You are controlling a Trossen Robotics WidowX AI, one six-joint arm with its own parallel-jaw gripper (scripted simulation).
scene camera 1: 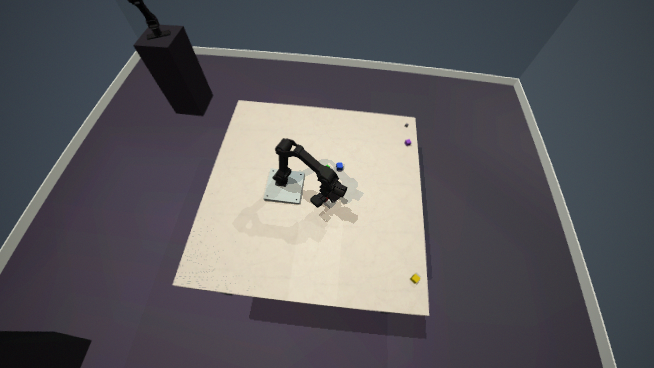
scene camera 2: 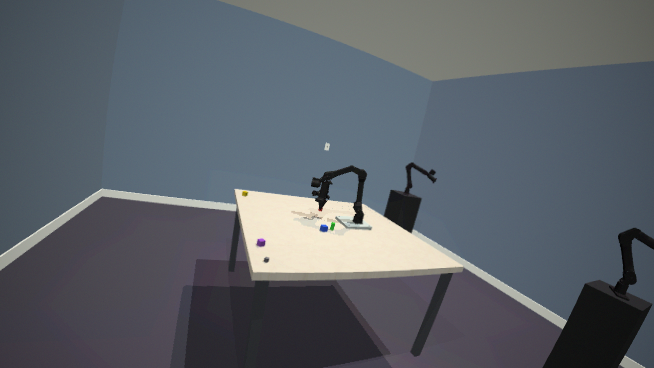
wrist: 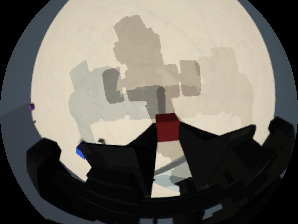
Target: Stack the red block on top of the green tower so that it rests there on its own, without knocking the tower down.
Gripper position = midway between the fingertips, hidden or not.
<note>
The gripper [wrist: 166, 125] carries a red block.
</note>
